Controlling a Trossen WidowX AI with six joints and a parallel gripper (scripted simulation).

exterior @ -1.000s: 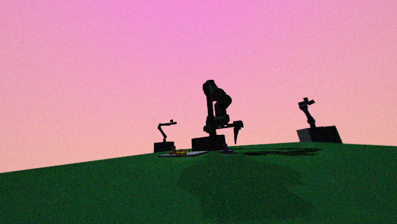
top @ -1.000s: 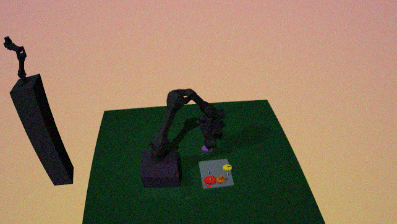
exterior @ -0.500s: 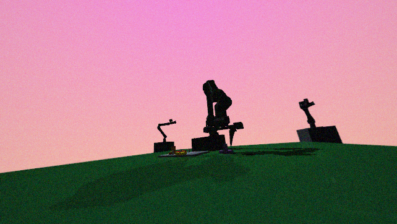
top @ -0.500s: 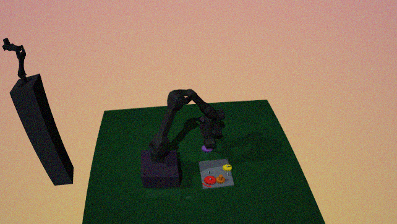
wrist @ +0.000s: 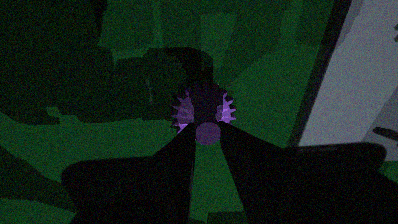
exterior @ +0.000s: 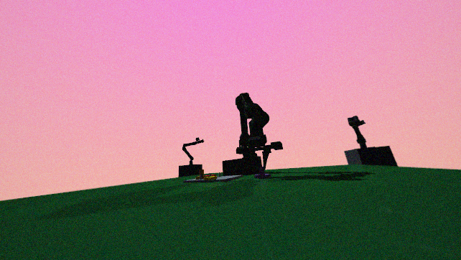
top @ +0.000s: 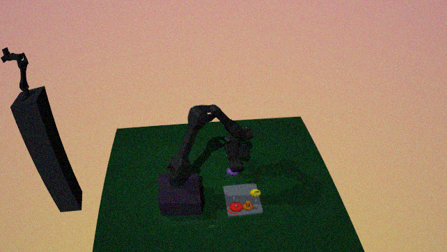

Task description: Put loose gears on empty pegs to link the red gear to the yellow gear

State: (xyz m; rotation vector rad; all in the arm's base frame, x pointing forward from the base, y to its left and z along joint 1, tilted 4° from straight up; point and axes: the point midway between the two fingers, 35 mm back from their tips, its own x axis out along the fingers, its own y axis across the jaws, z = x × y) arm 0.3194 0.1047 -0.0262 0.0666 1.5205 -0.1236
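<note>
The orange gear lies 10 mm behind my gripper tip and 280 mm to the right of it. From my gripper tip the other things lie so: yellow gear (50 mm ahead, 200 mm to the right, 10 mm below); then red gear (70 mm behind, 260 mm to the right, 10 mm below); then purple gear (10 mm below).
</note>
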